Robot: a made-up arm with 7 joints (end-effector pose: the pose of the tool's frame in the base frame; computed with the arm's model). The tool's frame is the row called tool.
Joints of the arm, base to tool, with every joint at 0 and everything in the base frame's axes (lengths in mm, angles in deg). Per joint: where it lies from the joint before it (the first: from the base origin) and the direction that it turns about. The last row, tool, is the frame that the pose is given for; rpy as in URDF.
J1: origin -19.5 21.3 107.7 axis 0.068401 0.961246 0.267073
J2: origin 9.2 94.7 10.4 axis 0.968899 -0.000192 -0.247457
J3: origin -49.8 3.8 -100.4 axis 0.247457 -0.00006 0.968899
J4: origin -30.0 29.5 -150.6 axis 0.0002 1 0.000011
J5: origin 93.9 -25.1 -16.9 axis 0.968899 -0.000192 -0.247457
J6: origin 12.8 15.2 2.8 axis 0.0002 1 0.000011
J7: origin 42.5 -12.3 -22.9 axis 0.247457 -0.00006 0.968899
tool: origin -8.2 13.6 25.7 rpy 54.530 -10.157 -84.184
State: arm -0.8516 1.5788 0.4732 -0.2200 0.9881 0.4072 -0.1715
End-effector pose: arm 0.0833 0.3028 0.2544 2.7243 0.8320 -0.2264
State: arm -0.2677 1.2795 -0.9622 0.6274 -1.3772 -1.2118 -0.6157
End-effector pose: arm 0.0954 0.4144 -0.0180 0.9021 -1.1200 -1.8654
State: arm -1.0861 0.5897 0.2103 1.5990 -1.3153 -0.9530 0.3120
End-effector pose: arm 0.2554 0.3162 -0.0705 0.9317 -0.7577 0.5751
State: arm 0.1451 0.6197 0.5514 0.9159 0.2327 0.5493 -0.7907
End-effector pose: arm -0.0770 0.4060 -0.1406 -0.3231 0.3558 -1.0669
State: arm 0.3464 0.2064 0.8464 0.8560 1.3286 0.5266 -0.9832
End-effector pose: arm -0.1743 0.3010 -0.1789 -0.9072 0.9592 -1.2082
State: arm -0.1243 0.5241 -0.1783 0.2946 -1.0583 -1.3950 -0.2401
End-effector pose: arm 0.0603 0.2838 -0.1191 1.2743 -1.7439 -0.5121
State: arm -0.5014 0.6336 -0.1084 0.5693 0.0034 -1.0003 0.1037
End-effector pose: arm 0.1753 0.2684 -0.0741 1.6532 -1.3534 -1.4414
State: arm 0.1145 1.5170 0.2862 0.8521 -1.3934 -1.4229 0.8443
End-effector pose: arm 0.0364 0.4508 0.1485 2.1532 -1.0319 0.6166
